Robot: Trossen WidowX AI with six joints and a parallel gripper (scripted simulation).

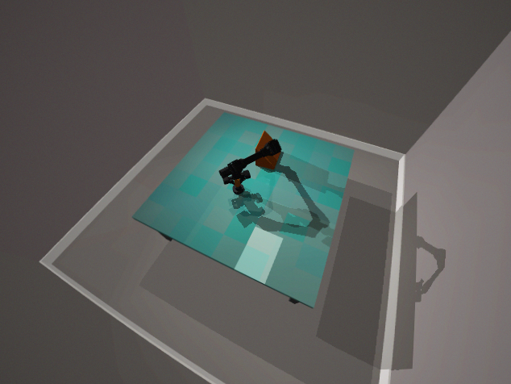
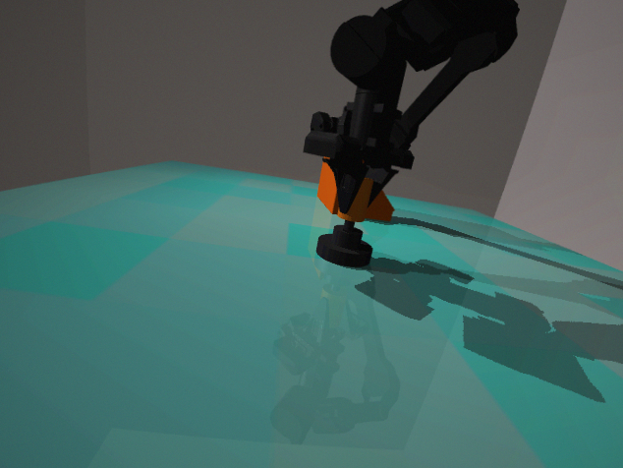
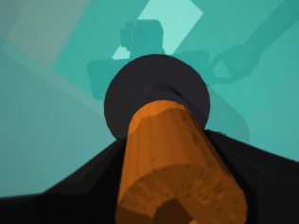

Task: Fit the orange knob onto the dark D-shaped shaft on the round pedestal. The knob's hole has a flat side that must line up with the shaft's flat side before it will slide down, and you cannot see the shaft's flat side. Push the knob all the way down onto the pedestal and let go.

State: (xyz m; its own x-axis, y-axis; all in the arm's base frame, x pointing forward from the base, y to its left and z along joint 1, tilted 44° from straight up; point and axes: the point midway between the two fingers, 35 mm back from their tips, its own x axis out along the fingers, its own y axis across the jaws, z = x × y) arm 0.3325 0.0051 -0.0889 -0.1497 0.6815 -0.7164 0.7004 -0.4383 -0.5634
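The orange knob lies 20 mm above my gripper tip. Round my gripper tip: pedestal 40 mm below.
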